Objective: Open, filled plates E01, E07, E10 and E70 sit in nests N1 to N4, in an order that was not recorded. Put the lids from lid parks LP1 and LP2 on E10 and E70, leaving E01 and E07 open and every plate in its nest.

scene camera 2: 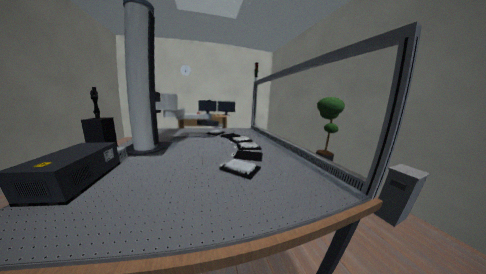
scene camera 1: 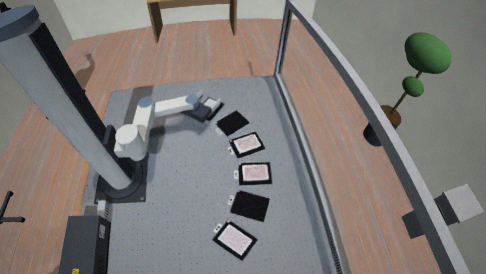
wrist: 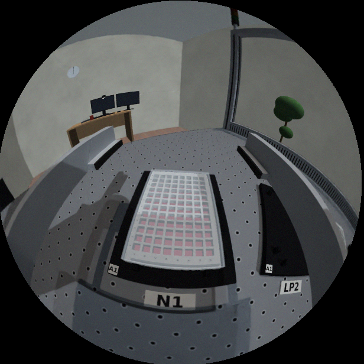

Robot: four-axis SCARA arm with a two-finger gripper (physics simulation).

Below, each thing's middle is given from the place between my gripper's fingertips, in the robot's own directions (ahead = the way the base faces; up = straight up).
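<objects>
My hand: 10 mm past nest N1 [wrist: 153, 276], 20 mm to the left of it, 90 mm above it. From my hand: lid park LP2 [wrist: 278, 230], 110 mm ahead, 150 mm to the right, 90 mm below; lid park LP1 [scene camera 1: 249, 205], 140 mm ahead, 660 mm to the right, 90 mm below. Nearest to my hand of the things named here, going by their middles: nest N1.
</objects>
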